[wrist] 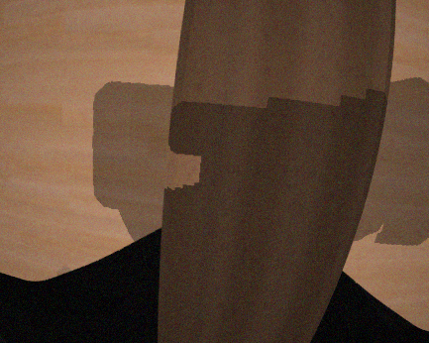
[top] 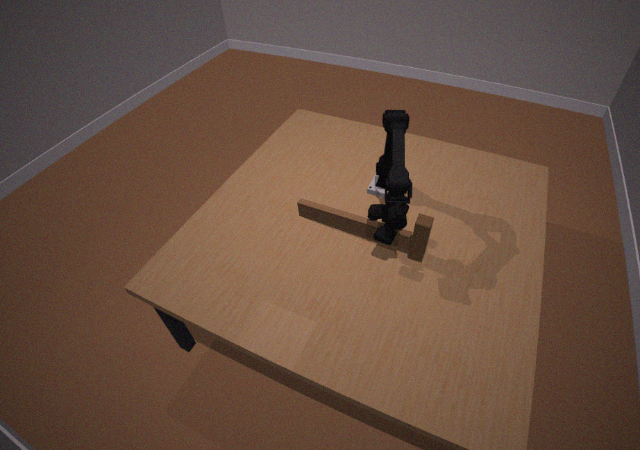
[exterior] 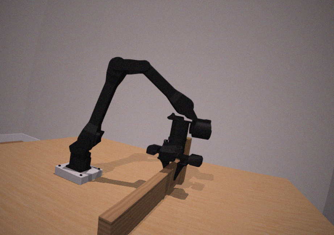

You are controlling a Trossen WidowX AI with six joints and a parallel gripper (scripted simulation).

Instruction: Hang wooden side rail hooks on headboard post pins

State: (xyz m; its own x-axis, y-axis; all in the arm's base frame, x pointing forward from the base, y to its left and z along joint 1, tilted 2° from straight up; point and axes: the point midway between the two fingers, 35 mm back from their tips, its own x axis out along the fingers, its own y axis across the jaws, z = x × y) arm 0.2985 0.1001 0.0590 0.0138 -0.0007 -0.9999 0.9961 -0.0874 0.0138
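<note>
Right now my gripper tip is 100 mm to the right of the headboard post, 40 mm below it and 10 mm short of it.
</note>
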